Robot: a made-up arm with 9 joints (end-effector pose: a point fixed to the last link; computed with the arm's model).
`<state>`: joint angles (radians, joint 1 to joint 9).
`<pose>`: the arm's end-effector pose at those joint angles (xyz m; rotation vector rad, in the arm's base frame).
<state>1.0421 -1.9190 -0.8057 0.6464 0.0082 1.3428 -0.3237 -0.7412 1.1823</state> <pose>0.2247 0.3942 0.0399 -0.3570 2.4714 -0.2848</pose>
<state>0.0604 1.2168 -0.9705 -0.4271 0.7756 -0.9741 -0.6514 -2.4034 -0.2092</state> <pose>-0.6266 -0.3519 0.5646 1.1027 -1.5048 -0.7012</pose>
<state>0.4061 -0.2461 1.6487 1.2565 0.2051 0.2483 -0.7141 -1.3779 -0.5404</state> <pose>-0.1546 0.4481 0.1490 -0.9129 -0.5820 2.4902</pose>
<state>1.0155 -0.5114 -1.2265 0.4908 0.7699 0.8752 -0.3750 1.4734 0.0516</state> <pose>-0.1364 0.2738 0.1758 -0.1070 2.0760 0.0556</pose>
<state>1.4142 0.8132 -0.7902 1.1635 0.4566 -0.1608 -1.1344 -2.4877 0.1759</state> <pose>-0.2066 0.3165 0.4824 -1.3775 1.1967 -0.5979</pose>
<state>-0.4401 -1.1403 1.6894 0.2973 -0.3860 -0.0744 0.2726 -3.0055 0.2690</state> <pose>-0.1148 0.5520 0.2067 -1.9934 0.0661 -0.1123</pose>
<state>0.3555 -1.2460 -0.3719 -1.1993 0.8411 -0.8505 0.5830 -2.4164 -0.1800</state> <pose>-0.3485 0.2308 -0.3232 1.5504 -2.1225 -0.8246</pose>
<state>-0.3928 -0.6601 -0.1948 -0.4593 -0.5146 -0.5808 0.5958 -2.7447 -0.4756</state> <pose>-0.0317 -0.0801 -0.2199 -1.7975 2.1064 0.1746</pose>
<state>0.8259 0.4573 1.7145 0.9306 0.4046 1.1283 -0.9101 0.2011 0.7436</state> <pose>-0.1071 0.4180 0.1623 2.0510 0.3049 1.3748</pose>
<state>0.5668 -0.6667 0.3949 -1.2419 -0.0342 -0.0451 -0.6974 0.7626 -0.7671</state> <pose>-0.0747 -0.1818 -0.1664 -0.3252 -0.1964 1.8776</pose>
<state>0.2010 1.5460 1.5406 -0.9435 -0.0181 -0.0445 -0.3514 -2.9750 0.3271</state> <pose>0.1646 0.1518 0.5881 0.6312 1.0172 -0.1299</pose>
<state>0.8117 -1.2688 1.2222 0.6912 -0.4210 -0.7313 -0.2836 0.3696 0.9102</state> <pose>0.3308 0.1787 0.1008 0.3320 -0.1538 1.7684</pose>
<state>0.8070 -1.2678 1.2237 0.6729 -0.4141 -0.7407 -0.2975 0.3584 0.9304</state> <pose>0.3294 0.1755 0.1002 0.3215 -0.0912 1.7640</pose>
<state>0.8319 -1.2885 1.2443 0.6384 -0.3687 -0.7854 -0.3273 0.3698 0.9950</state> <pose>0.3312 0.1582 0.0983 0.3262 0.0782 1.7477</pose>
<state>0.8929 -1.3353 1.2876 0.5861 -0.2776 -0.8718 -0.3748 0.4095 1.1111</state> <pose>0.3339 0.1207 0.0972 0.3646 0.3694 1.6839</pose>
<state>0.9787 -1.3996 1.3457 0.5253 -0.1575 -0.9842 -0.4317 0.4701 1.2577</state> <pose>0.3317 0.0657 0.1010 0.4521 0.7188 1.5386</pose>
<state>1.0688 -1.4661 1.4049 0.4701 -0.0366 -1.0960 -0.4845 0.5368 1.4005</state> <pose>0.3208 0.0059 0.1110 0.5794 1.0279 1.3317</pose>
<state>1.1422 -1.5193 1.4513 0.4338 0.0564 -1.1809 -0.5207 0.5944 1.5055</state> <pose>0.3058 -0.0418 0.1231 0.7042 1.2258 1.1433</pose>
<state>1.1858 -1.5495 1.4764 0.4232 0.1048 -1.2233 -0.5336 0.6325 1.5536</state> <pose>0.2961 -0.0669 0.1307 0.7805 1.3008 1.0503</pose>
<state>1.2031 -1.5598 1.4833 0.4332 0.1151 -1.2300 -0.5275 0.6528 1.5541</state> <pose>0.2949 -0.0728 0.1324 0.8027 1.2894 1.0541</pose>
